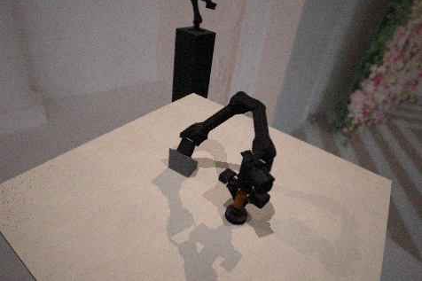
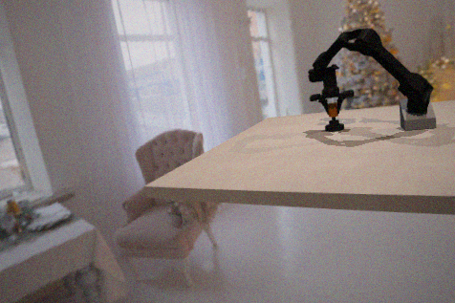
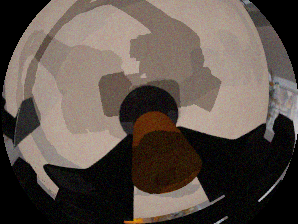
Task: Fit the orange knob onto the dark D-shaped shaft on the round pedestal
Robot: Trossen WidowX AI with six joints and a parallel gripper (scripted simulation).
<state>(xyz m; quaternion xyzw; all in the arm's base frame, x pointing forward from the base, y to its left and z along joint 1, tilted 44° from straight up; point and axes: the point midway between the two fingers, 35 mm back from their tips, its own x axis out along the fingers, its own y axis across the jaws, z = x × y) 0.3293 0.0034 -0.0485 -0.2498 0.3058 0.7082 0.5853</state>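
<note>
The orange knob lies 20 mm above my gripper tip. From my gripper tip the other things lie so: dark round pedestal (40 mm below).
</note>
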